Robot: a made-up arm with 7 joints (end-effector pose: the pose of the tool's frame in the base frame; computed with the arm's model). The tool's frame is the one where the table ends. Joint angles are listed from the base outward.
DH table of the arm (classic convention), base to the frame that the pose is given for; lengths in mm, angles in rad. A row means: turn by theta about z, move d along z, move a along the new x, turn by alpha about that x. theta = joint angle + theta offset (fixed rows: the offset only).
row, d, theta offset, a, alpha
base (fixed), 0, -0.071, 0, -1.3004
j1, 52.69, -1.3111, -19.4, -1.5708
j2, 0, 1.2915, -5.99, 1.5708
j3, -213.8, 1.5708, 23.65, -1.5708
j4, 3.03, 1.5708, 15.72, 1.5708
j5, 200.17, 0, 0.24, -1.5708
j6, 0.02, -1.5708, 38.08, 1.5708
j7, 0.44, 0, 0, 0
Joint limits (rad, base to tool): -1.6..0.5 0..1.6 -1.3..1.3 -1.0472..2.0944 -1.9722..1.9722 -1.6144..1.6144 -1.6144..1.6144
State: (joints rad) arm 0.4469 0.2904 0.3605 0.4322 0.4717 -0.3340 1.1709
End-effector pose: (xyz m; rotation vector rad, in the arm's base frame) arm -0.0314 0.2471 -0.3462 1.1635 0.2993 1.1135
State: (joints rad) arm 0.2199 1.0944 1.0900 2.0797 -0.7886 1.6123 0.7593
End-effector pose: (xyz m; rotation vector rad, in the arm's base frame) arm -0.1631 0.3305 -0.2162 1.4566 -2.2124 -1.2446
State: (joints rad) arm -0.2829 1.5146 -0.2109 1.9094 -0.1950 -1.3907 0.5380
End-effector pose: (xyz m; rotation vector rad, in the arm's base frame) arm 0.0141 0.4723 -0.0108 1.6216 -0.0813 0.7541
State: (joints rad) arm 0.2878 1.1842 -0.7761 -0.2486 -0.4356 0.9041 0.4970
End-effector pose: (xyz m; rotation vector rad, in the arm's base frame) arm 0.0137 0.1850 -0.2919 1.1748 1.4709 -0.2597
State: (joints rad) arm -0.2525 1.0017 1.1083 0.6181 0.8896 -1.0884 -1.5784
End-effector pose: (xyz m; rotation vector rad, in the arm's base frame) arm 0.1412 0.4255 -0.0393 1.4744 1.0186 -0.8771
